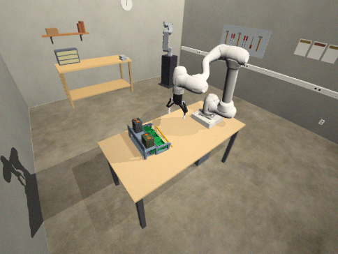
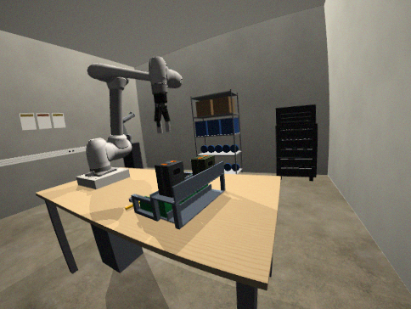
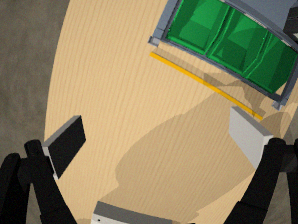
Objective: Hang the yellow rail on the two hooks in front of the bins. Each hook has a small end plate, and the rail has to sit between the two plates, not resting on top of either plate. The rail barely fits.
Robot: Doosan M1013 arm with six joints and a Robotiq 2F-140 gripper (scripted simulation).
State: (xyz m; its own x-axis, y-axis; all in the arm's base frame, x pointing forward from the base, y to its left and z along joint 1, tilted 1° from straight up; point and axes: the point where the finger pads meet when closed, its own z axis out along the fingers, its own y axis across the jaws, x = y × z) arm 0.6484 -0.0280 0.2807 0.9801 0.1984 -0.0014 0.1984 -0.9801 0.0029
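My gripper is now 340 mm above the yellow rail, 150 mm to the left of it and 10 mm past it. Also, from my hand: grey rack front bar (340 mm below, 160 mm to the right, 40 mm ahead); then rack back panel (300 mm ahead, 230 mm to the right, 210 mm below).
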